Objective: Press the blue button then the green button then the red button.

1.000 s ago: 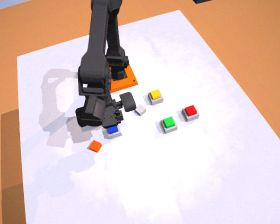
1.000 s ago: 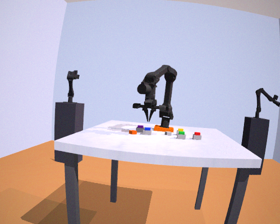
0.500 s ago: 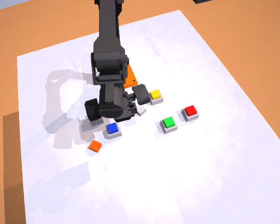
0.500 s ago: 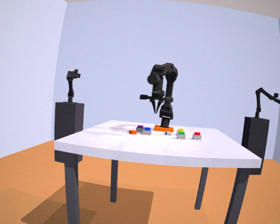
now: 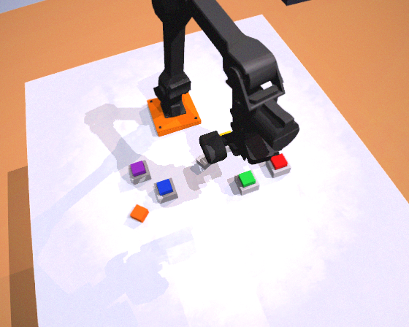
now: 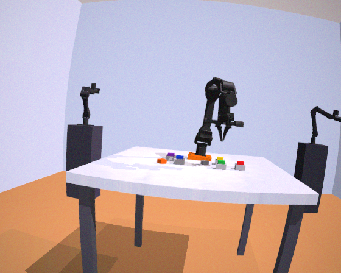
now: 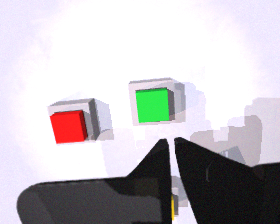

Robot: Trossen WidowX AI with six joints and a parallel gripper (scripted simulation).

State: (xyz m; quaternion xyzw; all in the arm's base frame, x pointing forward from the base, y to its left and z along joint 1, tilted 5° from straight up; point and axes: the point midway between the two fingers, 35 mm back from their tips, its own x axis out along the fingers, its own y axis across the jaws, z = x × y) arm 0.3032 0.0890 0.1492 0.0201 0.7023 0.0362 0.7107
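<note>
My gripper tip is 90 mm above the green button and 10 mm to the right of it. From my gripper tip the other things lie so: red button: 100 mm to the left, 90 mm below, 20 mm behind; yellow button: 140 mm behind, 90 mm below, 10 mm to the left; grey block: 120 mm below, 100 mm behind, 70 mm to the right.
</note>
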